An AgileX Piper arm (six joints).
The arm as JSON. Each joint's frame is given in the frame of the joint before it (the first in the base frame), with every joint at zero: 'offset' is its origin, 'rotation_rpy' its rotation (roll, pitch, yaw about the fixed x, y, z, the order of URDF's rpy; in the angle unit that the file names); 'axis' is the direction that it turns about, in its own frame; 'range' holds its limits. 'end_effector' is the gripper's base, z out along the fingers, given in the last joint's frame.
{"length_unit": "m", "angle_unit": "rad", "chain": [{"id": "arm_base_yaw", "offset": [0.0, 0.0, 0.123], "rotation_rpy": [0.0, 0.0, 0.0], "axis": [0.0, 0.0, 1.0], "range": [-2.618, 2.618]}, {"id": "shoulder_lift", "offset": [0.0, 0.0, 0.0], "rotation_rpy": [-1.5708, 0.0, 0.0], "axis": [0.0, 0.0, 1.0], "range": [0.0, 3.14]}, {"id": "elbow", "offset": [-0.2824, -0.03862, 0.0], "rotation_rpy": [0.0, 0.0, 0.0], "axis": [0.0, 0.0, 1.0], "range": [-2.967, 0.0]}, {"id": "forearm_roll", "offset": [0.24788, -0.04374, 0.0], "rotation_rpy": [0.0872, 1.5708, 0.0], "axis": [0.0, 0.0, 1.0], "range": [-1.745, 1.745]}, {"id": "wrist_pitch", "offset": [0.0, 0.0, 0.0], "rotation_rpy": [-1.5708, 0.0, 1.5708], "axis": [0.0, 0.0, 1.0], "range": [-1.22, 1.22]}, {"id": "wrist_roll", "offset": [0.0, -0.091, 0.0], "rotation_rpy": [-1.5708, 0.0, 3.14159], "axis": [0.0, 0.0, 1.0], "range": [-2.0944, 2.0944]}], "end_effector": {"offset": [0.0, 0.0, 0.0], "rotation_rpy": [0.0, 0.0, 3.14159]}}
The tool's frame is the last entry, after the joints.
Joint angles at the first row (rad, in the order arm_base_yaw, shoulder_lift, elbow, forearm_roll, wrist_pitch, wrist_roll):
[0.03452 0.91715 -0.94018 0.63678 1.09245 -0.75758]
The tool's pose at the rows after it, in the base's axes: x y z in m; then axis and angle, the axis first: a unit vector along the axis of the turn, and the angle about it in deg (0 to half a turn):
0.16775, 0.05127, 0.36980, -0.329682, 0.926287, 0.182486, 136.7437
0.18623, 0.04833, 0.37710, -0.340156, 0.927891, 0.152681, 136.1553
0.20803, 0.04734, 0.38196, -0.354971, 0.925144, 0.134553, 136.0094
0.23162, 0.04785, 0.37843, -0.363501, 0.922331, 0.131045, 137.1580
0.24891, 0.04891, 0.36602, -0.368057, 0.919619, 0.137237, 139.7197
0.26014, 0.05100, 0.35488, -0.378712, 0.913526, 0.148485, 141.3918
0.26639, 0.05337, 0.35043, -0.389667, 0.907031, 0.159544, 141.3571
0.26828, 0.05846, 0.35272, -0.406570, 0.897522, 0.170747, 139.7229
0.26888, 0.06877, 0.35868, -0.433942, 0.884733, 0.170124, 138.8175
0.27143, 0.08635, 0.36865, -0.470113, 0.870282, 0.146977, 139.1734
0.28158, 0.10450, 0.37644, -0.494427, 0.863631, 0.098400, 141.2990
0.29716, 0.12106, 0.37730, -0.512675, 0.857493, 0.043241, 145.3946
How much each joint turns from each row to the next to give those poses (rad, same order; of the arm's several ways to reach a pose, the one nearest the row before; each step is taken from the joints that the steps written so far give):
[0.00000 0.05728 -0.06968 -0.03853 -0.00209 -0.00658]
[0.00003 0.06395 -0.06668 -0.04620 -0.02018 -0.01500]
[-0.00001 0.07756 -0.06854 -0.02085 -0.01400 -0.03213]
[0.00001 0.08533 -0.04981 -0.00094 -0.01062 -0.03023]
[-0.00003 0.06767 -0.01209 0.00734 -0.00127 -0.02713]
[-0.00001 0.04756 0.00001 0.02543 0.00000 -0.04433]
[0.00003 0.02552 -0.00244 0.03402 -0.00360 -0.04345]
[0.00936 0.00625 -0.00597 0.04253 -0.00833 -0.04636]
[0.03833 0.00646 -0.02606 -0.00174 -0.00247 -0.01741]
[0.08073 0.02219 -0.06632 -0.08192 -0.00001 0.03945]
[0.09185 0.05620 -0.10169 -0.16190 0.01128 0.09933]
[0.07710 0.08483 -0.11295 -0.17390 0.04960 0.09117]

